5 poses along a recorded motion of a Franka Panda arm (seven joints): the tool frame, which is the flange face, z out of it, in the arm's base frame.
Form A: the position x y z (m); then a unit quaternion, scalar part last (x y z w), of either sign.
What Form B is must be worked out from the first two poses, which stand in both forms.
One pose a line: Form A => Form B
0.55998 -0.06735 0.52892 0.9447 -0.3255 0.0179 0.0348 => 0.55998 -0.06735 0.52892 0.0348 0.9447 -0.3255 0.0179
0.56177 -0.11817 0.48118 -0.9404 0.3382 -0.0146 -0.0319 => 0.56177 -0.11817 0.48118 0.0319 0.9404 -0.3382 0.0146
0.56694 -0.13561 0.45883 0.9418 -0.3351 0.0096 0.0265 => 0.56694 -0.13561 0.45883 0.0265 0.9418 -0.3351 0.0096
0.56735 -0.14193 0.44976 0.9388 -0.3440 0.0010 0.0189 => 0.56735 -0.14193 0.44976 0.0189 0.9388 -0.3440 0.0010
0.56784 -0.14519 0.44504 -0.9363 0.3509 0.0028 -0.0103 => 0.56784 -0.14519 0.44504 0.0103 0.9363 -0.3509 -0.0028
